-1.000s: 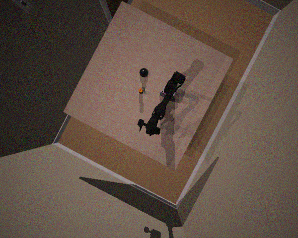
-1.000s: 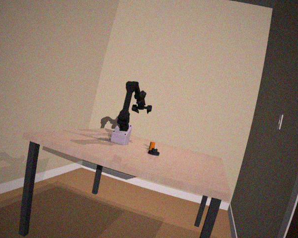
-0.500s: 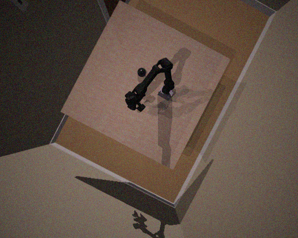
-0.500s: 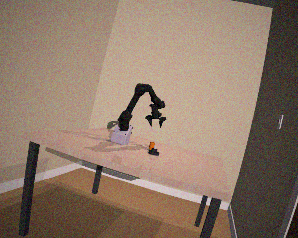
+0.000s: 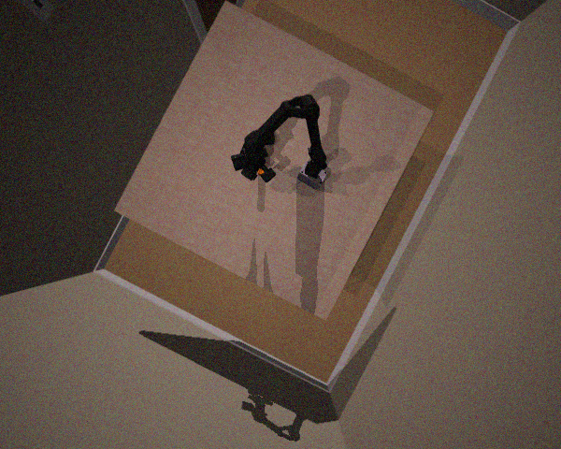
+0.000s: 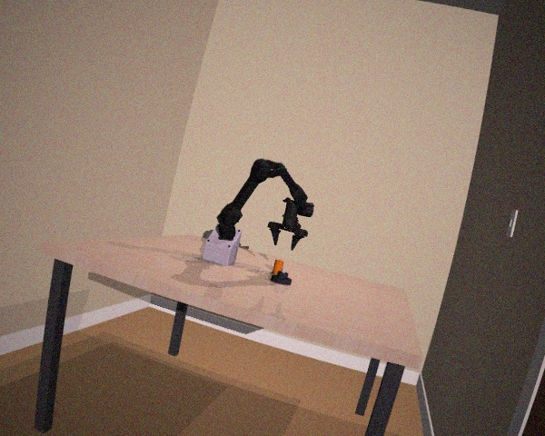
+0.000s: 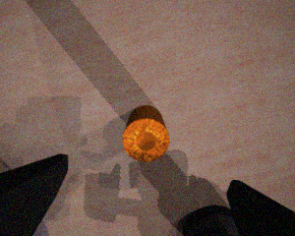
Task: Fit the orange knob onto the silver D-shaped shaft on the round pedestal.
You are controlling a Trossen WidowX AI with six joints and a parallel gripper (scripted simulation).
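The orange knob is 80 mm below my gripper tip. Also, from my gripper tip: dark round pedestal 190 mm to the right, 90 mm below, 40 mm ahead.
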